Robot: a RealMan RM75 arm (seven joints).
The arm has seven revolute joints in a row. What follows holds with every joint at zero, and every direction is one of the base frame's.
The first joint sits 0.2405 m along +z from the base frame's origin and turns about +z.
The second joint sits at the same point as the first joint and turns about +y.
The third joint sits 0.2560 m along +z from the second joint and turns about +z.
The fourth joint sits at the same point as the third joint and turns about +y.
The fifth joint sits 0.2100 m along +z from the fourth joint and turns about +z.
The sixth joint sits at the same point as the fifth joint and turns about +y.
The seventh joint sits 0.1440 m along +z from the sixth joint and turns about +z.
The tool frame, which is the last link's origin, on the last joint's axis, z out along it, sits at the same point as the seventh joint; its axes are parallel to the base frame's.
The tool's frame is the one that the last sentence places.
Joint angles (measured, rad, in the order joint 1, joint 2, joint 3, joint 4, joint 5, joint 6, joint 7), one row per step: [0.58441, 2.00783, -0.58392, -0.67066, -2.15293, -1.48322, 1.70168]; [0.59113, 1.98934, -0.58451, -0.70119, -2.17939, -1.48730, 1.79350]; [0.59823, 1.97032, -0.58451, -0.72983, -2.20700, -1.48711, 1.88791]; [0.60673, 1.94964, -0.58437, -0.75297, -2.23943, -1.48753, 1.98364]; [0.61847, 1.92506, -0.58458, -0.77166, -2.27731, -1.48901, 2.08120]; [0.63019, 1.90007, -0.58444, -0.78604, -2.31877, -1.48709, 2.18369]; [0.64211, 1.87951, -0.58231, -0.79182, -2.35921, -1.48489, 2.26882]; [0.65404, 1.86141, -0.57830, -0.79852, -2.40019, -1.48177, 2.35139]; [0.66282, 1.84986, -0.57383, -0.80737, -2.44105, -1.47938, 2.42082]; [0.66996, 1.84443, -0.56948, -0.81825, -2.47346, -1.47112, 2.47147]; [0.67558, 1.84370, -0.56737, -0.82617, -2.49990, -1.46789, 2.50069]
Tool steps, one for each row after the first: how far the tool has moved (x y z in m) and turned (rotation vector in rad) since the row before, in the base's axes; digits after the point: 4 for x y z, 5 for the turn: [0.0013, 0.0049, 0.0124, -0.00826, -0.01248, -0.06058]; [0.0015, 0.0051, 0.0127, -0.00232, -0.01276, -0.06713]; [0.0019, 0.0046, 0.0123, -0.00335, -0.01329, -0.07198]; [0.0018, 0.0049, 0.0132, -0.00268, -0.01682, -0.07514]; [0.0026, 0.0046, 0.0131, 0.00228, -0.01609, -0.08528]; [0.0025, 0.0036, 0.0100, 0.00240, -0.01339, -0.07544]; [0.0022, 0.0035, 0.0097, 0.00822, -0.01255, -0.07408]; [0.0024, 0.0021, 0.0074, 0.00836, -0.01375, -0.06479]; [0.0014, 0.0024, 0.0057, 0.01513, -0.01413, -0.04608]; [0.0007, 0.0012, 0.0024, 0.00459, -0.01305, -0.02711]
